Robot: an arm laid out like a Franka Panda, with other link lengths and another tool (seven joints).
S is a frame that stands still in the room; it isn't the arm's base.
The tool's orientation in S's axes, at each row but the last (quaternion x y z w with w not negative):
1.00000, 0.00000, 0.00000, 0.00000
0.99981, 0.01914, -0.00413, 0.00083
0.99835, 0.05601, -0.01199, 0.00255
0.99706, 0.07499, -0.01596, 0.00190
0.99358, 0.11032, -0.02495, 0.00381
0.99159, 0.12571, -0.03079, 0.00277
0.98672, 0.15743, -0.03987, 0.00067
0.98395, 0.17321, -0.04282, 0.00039
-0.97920, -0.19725, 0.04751, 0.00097
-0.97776, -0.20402, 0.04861, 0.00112
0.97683, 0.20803, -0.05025, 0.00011
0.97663, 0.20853, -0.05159, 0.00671
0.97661, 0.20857, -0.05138, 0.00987
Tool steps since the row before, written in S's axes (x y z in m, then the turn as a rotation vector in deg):
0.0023, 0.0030, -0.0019, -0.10, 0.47, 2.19
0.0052, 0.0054, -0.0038, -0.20, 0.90, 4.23
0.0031, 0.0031, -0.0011, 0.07, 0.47, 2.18
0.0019, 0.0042, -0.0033, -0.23, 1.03, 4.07
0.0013, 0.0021, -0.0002, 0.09, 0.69, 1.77
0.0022, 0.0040, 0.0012, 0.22, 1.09, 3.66
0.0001, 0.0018, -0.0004, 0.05, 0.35, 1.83
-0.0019, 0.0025, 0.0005, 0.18, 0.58, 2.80
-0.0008, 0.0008, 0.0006, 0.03, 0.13, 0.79
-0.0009, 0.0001, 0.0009, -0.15, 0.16, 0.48
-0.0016, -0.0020, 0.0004, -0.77, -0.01, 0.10
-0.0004, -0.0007, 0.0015, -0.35, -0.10, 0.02
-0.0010, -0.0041, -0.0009, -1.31, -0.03, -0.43
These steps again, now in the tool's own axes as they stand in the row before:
0.0023, -0.0030, 0.0019, -0.10, -0.47, -2.19
0.0054, -0.0052, 0.0037, -0.20, -0.90, -4.23
0.0035, -0.0027, 0.0010, 0.07, -0.45, -2.18
0.0026, -0.0039, 0.0032, -0.20, -1.05, -4.07
0.0017, -0.0018, 0.0001, 0.15, -0.65, -1.78
0.0030, -0.0033, -0.0014, 0.26, -1.01, -3.68
0.0007, -0.0017, 0.0004, 0.01, -0.34, -1.83
-0.0010, -0.0030, -0.0004, 0.13, -0.52, -2.81
-0.0005, -0.0011, -0.0005, 0.00, -0.12, -0.79
-0.0009, -0.0005, -0.0008, -0.12, -0.22, -0.47
-0.0023, 0.0012, -0.0002, -0.71, -0.31, -0.02
-0.0008, 0.0005, -0.0014, -0.36, -0.05, 0.02
-0.0025, 0.0033, 0.0012, -1.16, -0.51, 0.55

